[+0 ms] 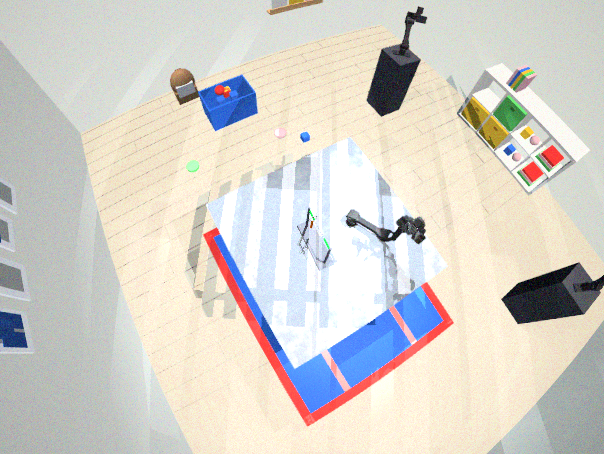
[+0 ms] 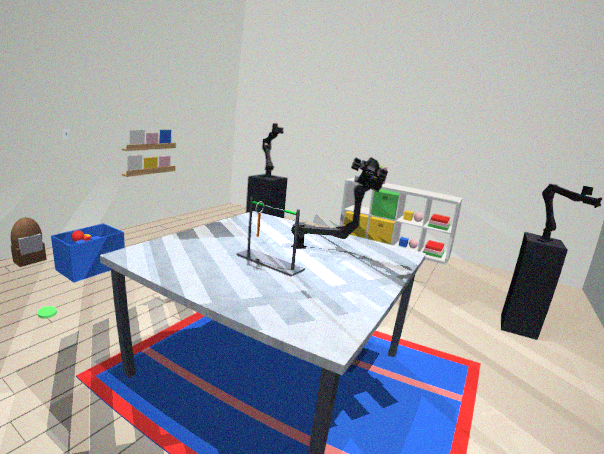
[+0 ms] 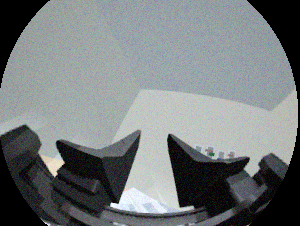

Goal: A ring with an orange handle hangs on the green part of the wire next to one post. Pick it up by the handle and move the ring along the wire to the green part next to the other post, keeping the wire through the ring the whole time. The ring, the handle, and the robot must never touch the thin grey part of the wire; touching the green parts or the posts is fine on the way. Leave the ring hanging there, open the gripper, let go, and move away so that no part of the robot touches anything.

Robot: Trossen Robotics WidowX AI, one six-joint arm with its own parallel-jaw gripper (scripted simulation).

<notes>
In view: my gripper (image 3: 154, 135) and a wire stand (image 2: 290, 269).
The wire stand also shows in image 1 (image 1: 321, 256).
</notes>
